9 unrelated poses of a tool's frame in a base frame.
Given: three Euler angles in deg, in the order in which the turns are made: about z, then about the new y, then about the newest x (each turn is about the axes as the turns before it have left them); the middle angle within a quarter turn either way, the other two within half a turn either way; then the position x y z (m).
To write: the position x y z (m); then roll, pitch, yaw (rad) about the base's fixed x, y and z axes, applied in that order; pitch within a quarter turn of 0, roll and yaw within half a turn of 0. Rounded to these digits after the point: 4 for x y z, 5 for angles.
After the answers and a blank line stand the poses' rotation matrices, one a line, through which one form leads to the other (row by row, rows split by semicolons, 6 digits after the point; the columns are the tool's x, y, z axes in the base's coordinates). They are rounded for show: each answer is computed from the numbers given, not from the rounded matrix.
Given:
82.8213 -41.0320 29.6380 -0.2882 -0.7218 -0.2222
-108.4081 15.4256 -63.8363 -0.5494 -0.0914 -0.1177
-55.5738 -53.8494 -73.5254 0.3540 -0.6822 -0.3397
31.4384 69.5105 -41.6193 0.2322 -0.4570 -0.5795
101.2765 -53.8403 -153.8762 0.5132 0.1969 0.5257
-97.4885 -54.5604 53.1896 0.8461 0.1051 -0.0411
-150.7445 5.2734 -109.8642 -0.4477 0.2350 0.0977
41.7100 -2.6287 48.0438 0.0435 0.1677 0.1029
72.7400 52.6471 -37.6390 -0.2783 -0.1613 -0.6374
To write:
-0.2882 -0.7218 -0.2222 0.51728 -0.71614 1.44550
-0.5494 -0.0914 -0.1177 -1.11415 0.26923 -1.89208
0.3540 -0.6822 -0.3397 -1.28326 -0.93985 -0.96995
0.2322 -0.4570 -0.5795 -0.72639 1.21319 0.54870
0.5132 0.1969 0.5257 -2.68565 -0.93969 1.76761
0.8461 0.1051 -0.0411 0.92833 -0.95226 -1.70150
-0.4477 0.2350 0.0977 -1.91749 0.09204 -2.63099
0.0435 0.1677 0.1029 0.83852 -0.04588 0.72798
-0.2783 -0.1613 -0.6374 -0.65692 0.91887 1.26955

0.094266 -0.902923 0.419338; 0.748430 -0.213482 -0.627916; 0.656480 0.373037 0.655650
-0.304408 0.493763 0.814576; -0.914651 0.087277 -0.394710; -0.265987 -0.865206 0.425053
0.333502 0.671678 0.661533; -0.486590 -0.478375 0.731018; 0.807469 -0.565691 0.167293
0.298651 -0.920749 0.251057; 0.182572 0.313324 0.931931; -0.936736 -0.232486 0.261678
-0.115378 0.810996 -0.573561; 0.578647 0.524202 0.624803; 0.807376 -0.259801 -0.529762
-0.075569 0.679070 -0.730174; -0.574899 0.568638 0.588339; 0.814727 0.464237 0.347425
-0.868756 -0.090644 0.486874; -0.486637 0.338695 -0.805277; -0.091908 -0.936520 -0.338354
0.745737 -0.470296 0.471909; 0.664661 0.476403 -0.575557; 0.045863 0.742874 0.667859
0.180020 -0.900249 -0.396415; 0.579401 -0.228625 0.782320; -0.794914 -0.370516 0.480448

